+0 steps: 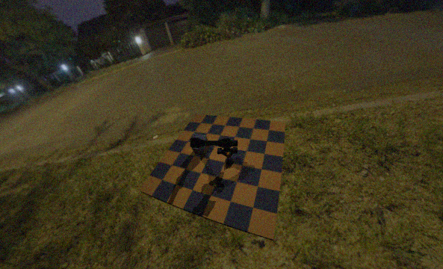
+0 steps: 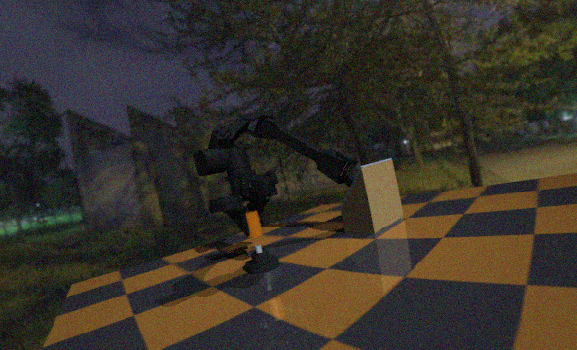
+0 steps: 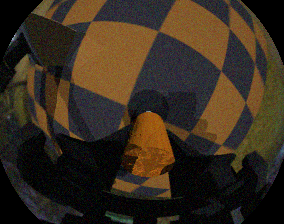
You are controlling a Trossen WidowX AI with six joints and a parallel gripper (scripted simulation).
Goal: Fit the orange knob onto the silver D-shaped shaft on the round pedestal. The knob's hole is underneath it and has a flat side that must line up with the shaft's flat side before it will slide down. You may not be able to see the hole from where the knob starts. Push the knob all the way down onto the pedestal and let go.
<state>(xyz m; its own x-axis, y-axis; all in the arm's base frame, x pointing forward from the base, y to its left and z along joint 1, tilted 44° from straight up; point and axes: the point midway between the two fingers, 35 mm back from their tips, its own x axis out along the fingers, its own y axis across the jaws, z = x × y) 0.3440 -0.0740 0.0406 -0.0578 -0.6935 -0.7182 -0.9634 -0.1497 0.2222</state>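
The round pedestal is 60 mm below my gripper tip. The rest, counted from my gripper tip: orange knob: 30 mm above.
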